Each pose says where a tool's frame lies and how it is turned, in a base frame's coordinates. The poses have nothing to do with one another.
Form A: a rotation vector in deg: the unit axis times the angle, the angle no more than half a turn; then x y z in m.
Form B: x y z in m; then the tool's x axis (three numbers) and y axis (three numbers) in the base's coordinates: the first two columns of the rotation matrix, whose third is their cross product. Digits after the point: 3 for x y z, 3 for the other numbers.
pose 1, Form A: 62.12 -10.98 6.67 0.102 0.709 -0.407
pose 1, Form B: 0.102 0.709 -0.407 0.977 0.000 0.212 -0.188 0.464 0.866
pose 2, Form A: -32.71 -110.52 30.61 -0.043 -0.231 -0.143
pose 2, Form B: -0.043 -0.231 -0.143 -0.377 0.602 0.704 0.154 0.790 -0.593
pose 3, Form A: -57.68 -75.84 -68.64 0.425 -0.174 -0.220
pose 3, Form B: 0.425 -0.174 -0.220 -0.108 -0.055 0.993 0.982 0.149 0.115
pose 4, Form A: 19.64 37.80 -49.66 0.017 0.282 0.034
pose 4, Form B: 0.017 0.282 0.034 0.468 -0.589 -0.659 0.792 0.611 0.017
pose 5, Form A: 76.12 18.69 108.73 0.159 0.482 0.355
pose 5, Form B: 0.159 0.482 0.355 -0.148 0.717 0.681 -0.449 -0.662 0.600
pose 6, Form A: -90.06 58.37 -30.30 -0.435 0.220 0.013
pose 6, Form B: -0.435 0.220 0.013 0.525 -0.831 -0.187 -0.325 0.008 -0.946
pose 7, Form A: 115.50 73.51 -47.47 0.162 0.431 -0.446
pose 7, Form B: 0.162 0.431 -0.446 0.337 0.547 -0.766 0.924 -0.350 0.156
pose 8, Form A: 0.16 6.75 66.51 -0.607 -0.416 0.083
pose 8, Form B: -0.607 -0.416 0.083 0.393 0.915 -0.091 -0.915 0.399 0.063
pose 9, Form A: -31.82 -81.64 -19.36 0.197 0.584 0.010
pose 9, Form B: 0.197 0.584 0.010 0.130 0.105 0.986 0.537 0.829 -0.159
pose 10, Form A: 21.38 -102.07 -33.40 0.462 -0.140 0.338
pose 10, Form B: 0.462 -0.140 0.338 -0.283 -0.530 0.799 0.045 0.825 0.563
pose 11, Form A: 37.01 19.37 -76.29 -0.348 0.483 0.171
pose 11, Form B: -0.348 0.483 0.171 0.224 -0.786 -0.576 0.966 0.100 0.240
